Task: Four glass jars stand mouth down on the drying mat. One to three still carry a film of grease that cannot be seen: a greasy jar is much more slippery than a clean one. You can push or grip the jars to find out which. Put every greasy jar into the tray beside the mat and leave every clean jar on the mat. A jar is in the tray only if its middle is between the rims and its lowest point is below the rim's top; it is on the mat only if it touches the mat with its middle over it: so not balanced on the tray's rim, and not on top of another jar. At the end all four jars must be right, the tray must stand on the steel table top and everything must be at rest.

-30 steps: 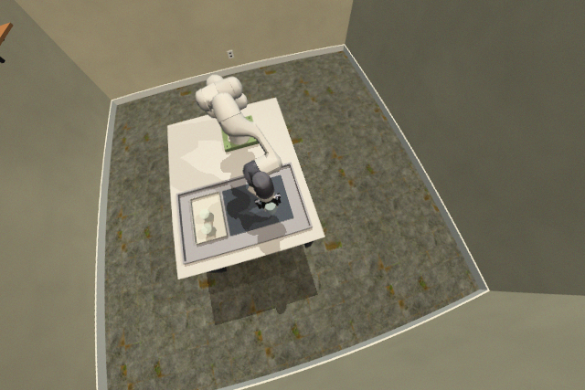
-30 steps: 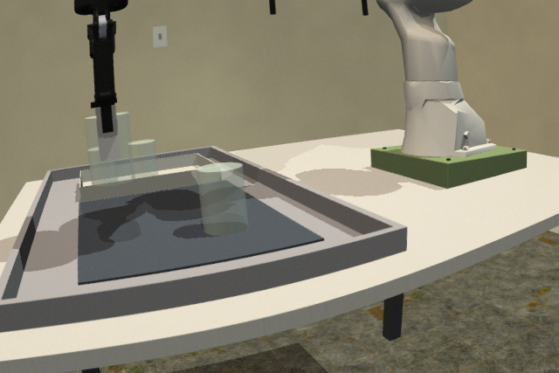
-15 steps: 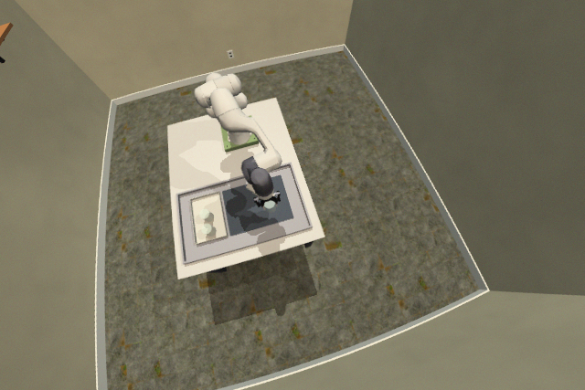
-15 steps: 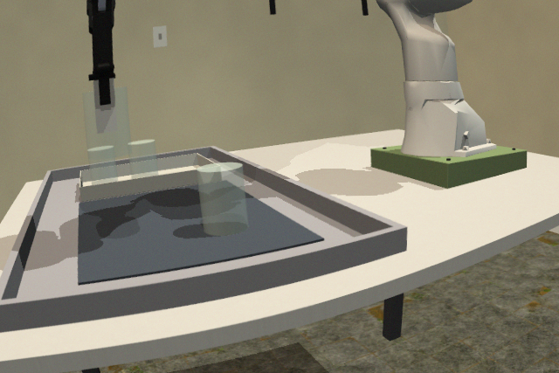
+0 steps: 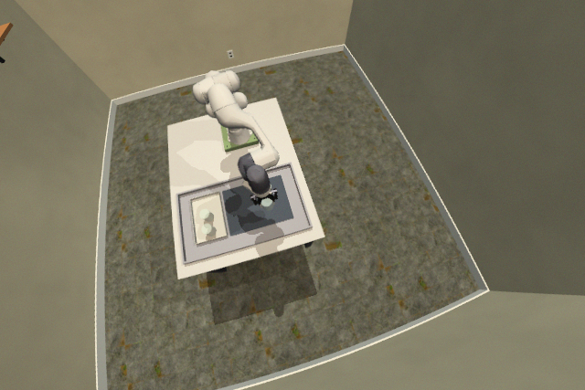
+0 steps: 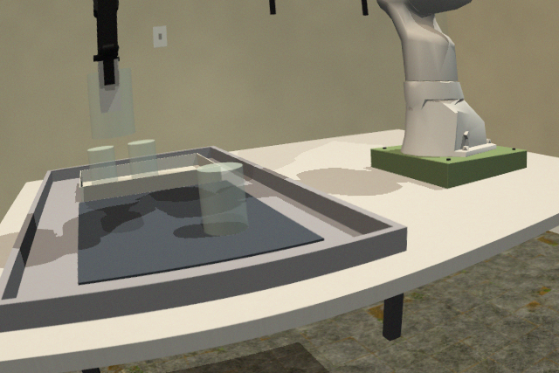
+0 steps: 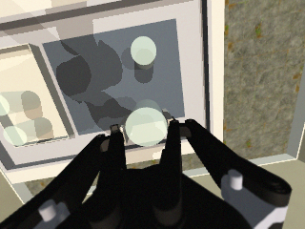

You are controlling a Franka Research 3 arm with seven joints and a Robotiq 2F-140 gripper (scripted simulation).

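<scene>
Now: the cream tray 100 mm behind my hand, 390 mm to the right of it and 200 mm below it. From my hand the other things lie so: dark mat: 80 mm behind, 70 mm to the right, 210 mm below.
</scene>
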